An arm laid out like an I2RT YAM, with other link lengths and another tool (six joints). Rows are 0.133 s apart.
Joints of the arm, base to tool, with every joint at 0 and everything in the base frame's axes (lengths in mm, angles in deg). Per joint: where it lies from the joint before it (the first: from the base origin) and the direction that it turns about. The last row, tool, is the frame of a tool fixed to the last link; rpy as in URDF.
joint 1: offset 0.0 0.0 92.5 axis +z
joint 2: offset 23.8 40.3 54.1 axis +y
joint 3: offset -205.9 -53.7 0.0 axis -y
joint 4: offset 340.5 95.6 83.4 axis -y
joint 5: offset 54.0 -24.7 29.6 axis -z
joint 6: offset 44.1 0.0 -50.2 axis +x
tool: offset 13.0 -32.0 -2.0 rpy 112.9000 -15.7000 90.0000
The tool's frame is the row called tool.
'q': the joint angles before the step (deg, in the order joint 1, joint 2, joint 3, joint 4, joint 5, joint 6). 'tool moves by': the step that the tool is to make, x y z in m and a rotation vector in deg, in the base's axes. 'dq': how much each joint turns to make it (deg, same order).
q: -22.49, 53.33, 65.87, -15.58, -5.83, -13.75
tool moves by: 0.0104, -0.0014, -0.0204, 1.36, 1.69, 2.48
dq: 0.01, 0.65, -2.49, 1.11, -2.50, 0.44
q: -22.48, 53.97, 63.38, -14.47, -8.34, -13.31
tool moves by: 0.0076, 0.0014, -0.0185, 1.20, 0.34, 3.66
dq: 0.05, -0.31, -3.14, 2.16, -3.69, 0.65
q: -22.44, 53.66, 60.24, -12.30, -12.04, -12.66
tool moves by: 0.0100, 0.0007, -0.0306, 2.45, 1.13, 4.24
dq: -0.06, -0.02, -4.56, 2.89, -4.48, 1.37
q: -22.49, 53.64, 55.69, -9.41, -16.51, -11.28
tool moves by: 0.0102, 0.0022, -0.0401, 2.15, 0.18, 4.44
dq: 0.15, -0.11, -6.46, 5.82, -4.50, 1.41
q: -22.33, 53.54, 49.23, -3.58, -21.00, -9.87
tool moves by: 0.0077, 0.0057, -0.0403, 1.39, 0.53, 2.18
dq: 1.06, 0.65, -5.90, 5.91, -1.26, 0.99
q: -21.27, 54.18, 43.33, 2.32, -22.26, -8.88
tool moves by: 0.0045, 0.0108, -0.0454, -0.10, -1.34, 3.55
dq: 1.44, 0.55, -7.49, 9.37, -2.14, 0.09
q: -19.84, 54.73, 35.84, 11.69, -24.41, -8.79
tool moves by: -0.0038, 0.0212, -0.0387, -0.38, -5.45, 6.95
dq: 2.07, -1.34, -9.14, 13.61, -4.97, 1.15
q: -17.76, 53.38, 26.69, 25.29, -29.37, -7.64
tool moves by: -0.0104, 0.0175, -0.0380, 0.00, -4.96, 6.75
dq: 1.20, -0.04, -8.40, 14.11, -5.51, 1.89
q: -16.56, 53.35, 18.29, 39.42, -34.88, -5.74
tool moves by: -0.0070, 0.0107, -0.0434, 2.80, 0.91, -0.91
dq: 1.99, 6.29, -3.57, 9.70, 3.08, 2.67
